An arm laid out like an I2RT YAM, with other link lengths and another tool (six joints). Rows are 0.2 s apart.
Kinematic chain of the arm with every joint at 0, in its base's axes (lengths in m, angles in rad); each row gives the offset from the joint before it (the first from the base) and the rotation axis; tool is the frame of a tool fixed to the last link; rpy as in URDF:
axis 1: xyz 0 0 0.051 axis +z
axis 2: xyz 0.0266 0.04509 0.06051 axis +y
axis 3: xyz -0.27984 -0.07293 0 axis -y
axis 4: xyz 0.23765 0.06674 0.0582 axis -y
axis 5: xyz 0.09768 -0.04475 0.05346 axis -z
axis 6: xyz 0.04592 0 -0.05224 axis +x
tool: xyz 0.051 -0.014 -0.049 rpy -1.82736 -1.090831 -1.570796
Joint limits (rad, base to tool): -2.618..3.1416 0..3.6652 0..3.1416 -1.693..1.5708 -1.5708..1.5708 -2.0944..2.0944
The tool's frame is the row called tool.
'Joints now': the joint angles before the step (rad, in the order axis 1, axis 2, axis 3, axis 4, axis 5, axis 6). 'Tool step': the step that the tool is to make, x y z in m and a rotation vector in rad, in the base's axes. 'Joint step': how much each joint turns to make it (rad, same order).
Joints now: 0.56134, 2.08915, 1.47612, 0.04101, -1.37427, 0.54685
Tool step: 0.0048, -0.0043, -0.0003, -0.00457, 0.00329, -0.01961
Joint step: -0.01368, 0.00087, -0.00010, 0.00266, 0.00615, 0.00703
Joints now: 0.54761, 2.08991, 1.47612, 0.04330, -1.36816, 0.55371
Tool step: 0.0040, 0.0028, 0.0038, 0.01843, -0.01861, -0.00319
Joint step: -0.00006, 0.00341, 0.00021, 0.06181, -0.00043, 0.03381
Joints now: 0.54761, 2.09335, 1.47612, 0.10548, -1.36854, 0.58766
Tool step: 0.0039, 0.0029, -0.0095, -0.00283, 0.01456, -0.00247
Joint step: 0.00035, 0.03108, -0.00035, 0.04623, -0.00003, 0.02930
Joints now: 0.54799, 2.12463, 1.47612, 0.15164, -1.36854, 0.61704
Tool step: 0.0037, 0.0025, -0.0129, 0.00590, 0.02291, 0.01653
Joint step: -0.00033, 0.04449, -0.00010, 0.06494, -0.02284, 0.03751
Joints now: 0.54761, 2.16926, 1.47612, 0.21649, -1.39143, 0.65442
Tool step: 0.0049, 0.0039, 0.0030, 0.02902, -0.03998, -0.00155
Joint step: 0.00117, 0.00788, -0.00014, 0.08321, 0.00079, 0.02637
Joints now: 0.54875, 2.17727, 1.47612, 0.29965, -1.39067, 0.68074
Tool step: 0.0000, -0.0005, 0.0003, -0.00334, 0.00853, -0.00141
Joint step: -0.00106, 0.00002, -0.00009, -0.00008, -0.00030, 0.00898
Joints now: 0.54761, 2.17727, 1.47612, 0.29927, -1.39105, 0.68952
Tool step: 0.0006, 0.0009, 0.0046, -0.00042, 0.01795, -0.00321
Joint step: 0.00004, -0.00004, -0.00003, 0.03705, -0.00035, 0.05347
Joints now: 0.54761, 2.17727, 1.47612, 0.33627, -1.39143, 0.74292
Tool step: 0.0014, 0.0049, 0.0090, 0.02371, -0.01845, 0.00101
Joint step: 0.00609, -0.00001, -0.00020, 0.09210, 0.00152, 0.06483
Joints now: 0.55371, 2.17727, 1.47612, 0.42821, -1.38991, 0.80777
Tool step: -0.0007, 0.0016, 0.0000, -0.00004, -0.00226, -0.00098
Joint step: 0.00352, 0.00006, -0.00005, 0.00216, 0.00466, 0.00015
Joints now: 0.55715, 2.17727, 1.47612, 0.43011, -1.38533, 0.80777
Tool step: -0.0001, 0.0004, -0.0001, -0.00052, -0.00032, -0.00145
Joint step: 0.00078, -0.00001, -0.00021, 0.00024, 0.00231, 0.00005
